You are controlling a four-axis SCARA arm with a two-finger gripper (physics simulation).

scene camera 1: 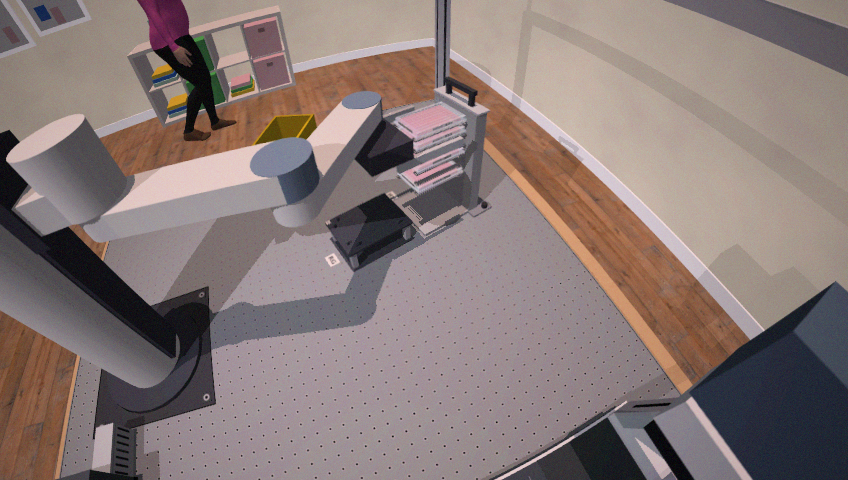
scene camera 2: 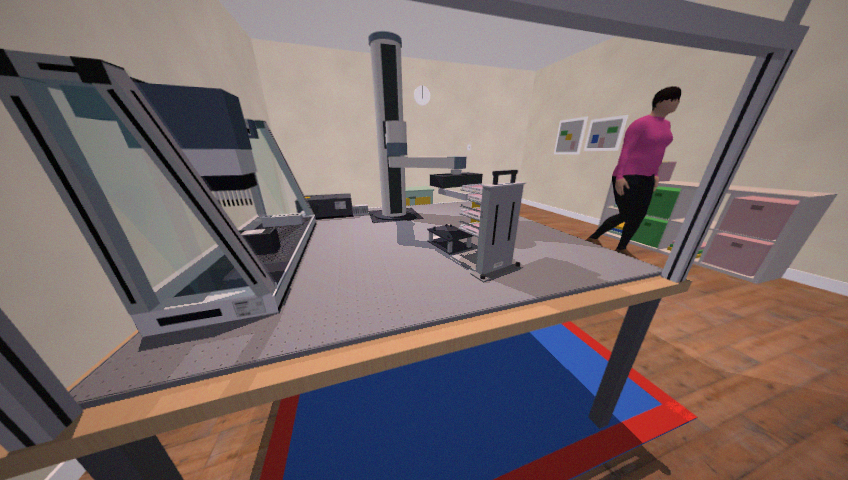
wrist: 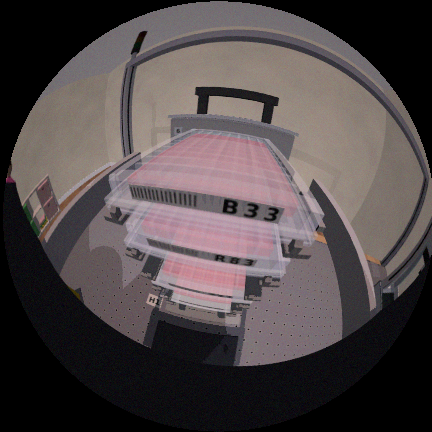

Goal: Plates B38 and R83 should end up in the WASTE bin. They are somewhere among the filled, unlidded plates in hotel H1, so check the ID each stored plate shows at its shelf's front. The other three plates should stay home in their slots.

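Places are measured from the arm's base along level axes (x ahead, y left, z up), in metres.
Pixels of known places: gripper, fingertip midpoint: (scene camera 1: 435, 124) (wrist: 222, 167); arm's base, origin of the base link: (scene camera 1: 157, 359) (scene camera 2: 394, 216).
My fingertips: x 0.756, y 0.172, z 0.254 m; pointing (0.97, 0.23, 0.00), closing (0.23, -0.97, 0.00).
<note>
For each thing: its top centre in the pictures, then the offset to it from my fingertips. "*": a spot on its surface instead.
- top plate, middle of its top: (wrist: 223, 142) (scene camera 1: 430, 116) (scene camera 2: 484, 186) dx -0.014, dy -0.003, dz +0.024 m
- plate R83, middle of its top: (wrist: 219, 178) (scene camera 1: 430, 127) (scene camera 2: 483, 195) dx -0.014, dy -0.003, dz -0.004 m
- yellow WASTE bin, middle of its top: (scene camera 1: 282, 130) dx -0.321, dy +0.221, dz -0.042 m
- RG label, surface spot: (scene camera 1: 332, 259) * dx -0.287, dy -0.065, dz -0.241 m
- large framed machine, surface spot: (scene camera 1: 767, 368) * dx -0.058, dy -0.648, dz +0.214 m
Hotel H1 (scene camera 1: 477, 148) (scene camera 2: 501, 231) (wrist: 284, 137) holds several filled, pink plates in a stack. In the wrist view the top plate (wrist: 205, 165) shows ID B33, and plate R83 (wrist: 195, 252) shows its ID right below it. Lower plates (wrist: 202, 287) show no readable ID, so B38 cannot be picked out. My gripper (scene camera 1: 429, 127) (scene camera 2: 467, 193) (wrist: 222, 167) is open and empty, at the hotel's front; its fingers reach along both sides of the upper plates without visible contact. The plates hide its fingertip pads in the wrist view. The yellow WASTE bin (scene camera 1: 289, 127) stands partly behind the arm.
A black raised stand (scene camera 1: 370, 220) (scene camera 2: 450, 231) stands in front of the hotel, with an RG label (scene camera 1: 332, 259) beside it. The arm column (scene camera 1: 77, 285) (scene camera 2: 389, 118) is beyond. A large framed machine (scene camera 1: 767, 368) (scene camera 2: 193, 121) stands across the table. A person (scene camera 1: 169, 26) (scene camera 2: 642, 145) is beyond the table.
</note>
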